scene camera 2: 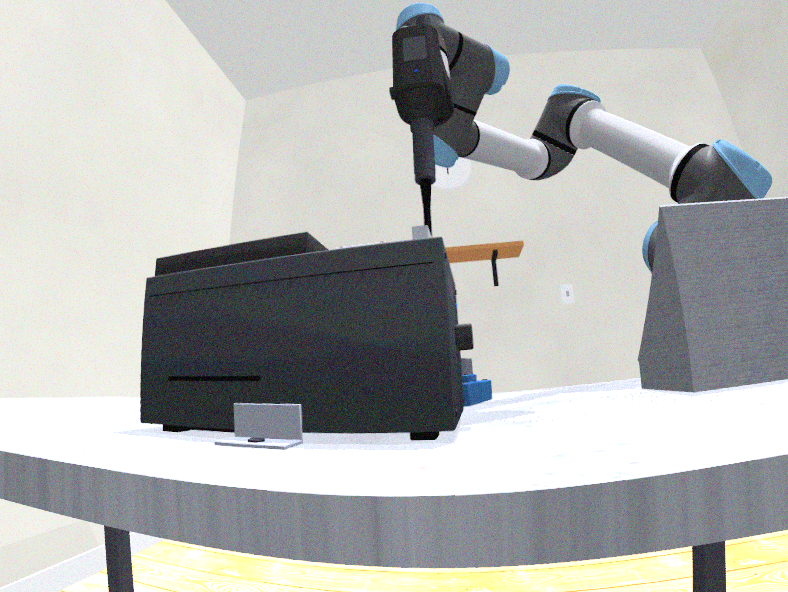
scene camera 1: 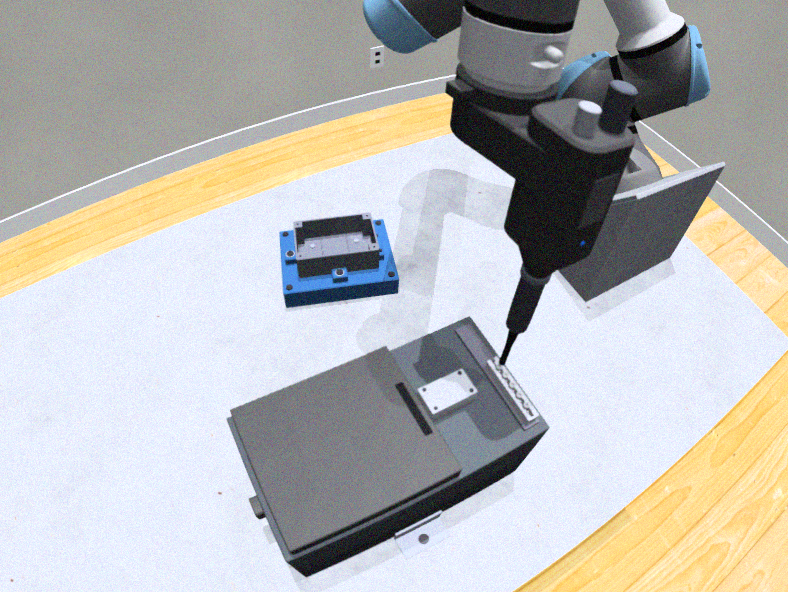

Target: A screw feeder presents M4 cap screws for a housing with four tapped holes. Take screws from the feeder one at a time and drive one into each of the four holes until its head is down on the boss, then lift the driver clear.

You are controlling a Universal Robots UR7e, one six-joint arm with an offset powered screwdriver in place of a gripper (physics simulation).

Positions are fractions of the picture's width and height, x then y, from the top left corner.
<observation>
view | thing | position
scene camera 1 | blue fixture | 0.47, 0.48
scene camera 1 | dark screw feeder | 0.61, 0.73
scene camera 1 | pale screw rail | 0.67, 0.70
</observation>
